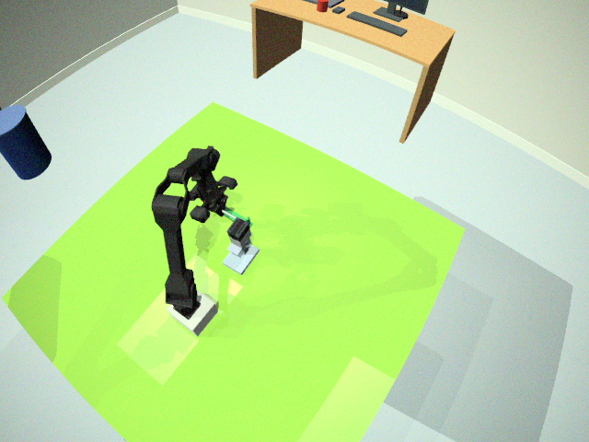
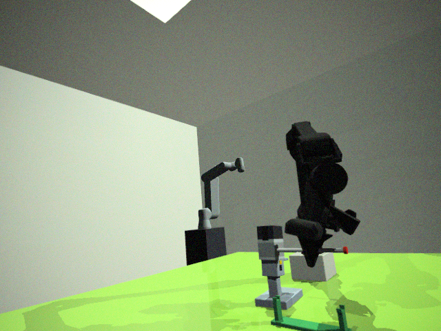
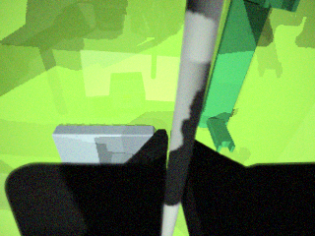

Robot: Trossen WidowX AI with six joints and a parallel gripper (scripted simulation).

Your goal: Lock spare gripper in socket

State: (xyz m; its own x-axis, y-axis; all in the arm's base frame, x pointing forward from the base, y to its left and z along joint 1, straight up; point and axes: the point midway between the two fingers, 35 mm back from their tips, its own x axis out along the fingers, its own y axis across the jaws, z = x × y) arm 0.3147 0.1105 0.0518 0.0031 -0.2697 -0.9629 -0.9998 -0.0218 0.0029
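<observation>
Now: gripper tip 110 mm to the left of the mount, 50 mm past it and 40 mm above it. Also, from my gripper tip: spare gripper: 110 mm to the right, 40 mm behind, 30 mm above; then green rack: 70 mm below, 70 mm ahead, 10 mm to the left.
</observation>
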